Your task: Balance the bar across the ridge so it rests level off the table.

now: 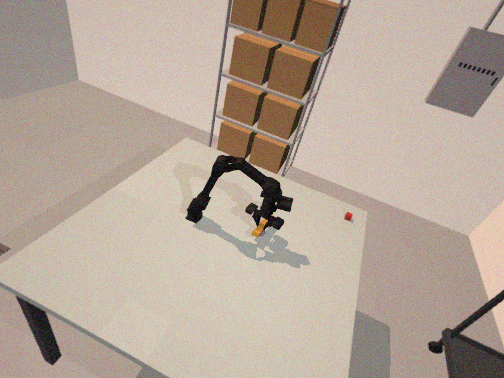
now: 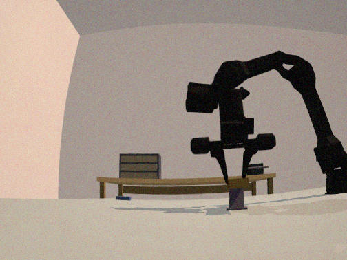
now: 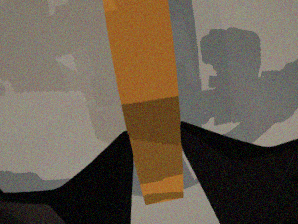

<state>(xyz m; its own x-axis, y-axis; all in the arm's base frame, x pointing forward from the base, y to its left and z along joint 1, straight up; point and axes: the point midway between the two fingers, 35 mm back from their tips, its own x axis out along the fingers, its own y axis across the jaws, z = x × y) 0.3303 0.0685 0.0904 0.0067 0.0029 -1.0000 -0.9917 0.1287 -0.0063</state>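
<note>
My gripper tip is now 3 cm to the right of the orange bar. Also, from my gripper tip: red cube: 43 cm to the left, 41 cm ahead, 4 cm below.
</note>
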